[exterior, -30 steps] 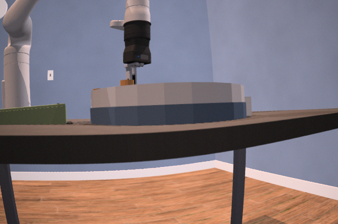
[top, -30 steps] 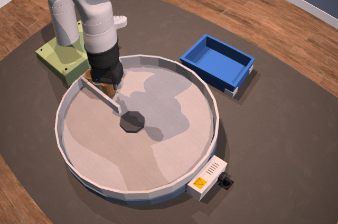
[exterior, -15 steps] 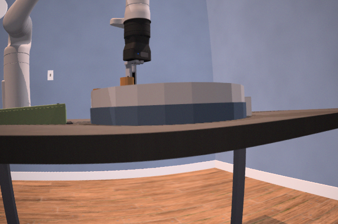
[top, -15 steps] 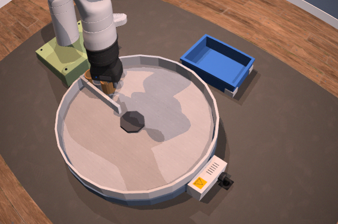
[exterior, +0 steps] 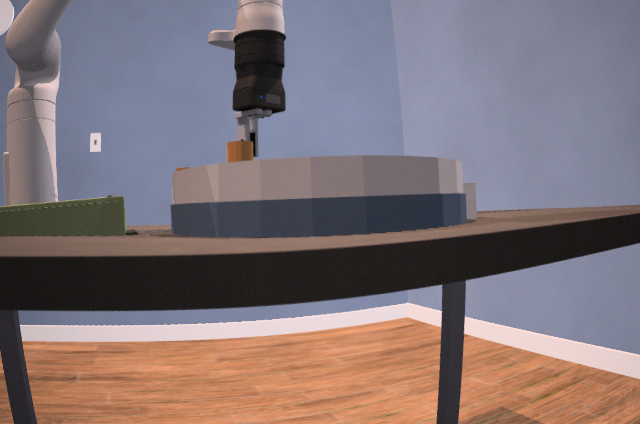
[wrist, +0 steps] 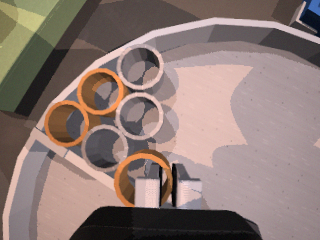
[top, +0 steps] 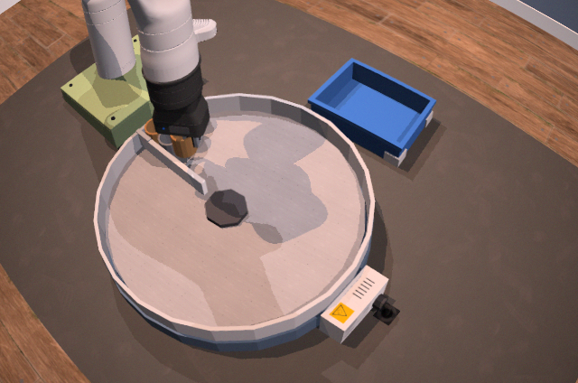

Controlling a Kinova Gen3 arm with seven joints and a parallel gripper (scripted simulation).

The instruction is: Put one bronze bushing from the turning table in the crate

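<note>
The blue crate is 11 cm ahead of my hand, 31 cm to the left of it and 10 cm below it. Round my hand: turning table: 10 cm ahead, 3 cm to the right, 7 cm below.
</note>
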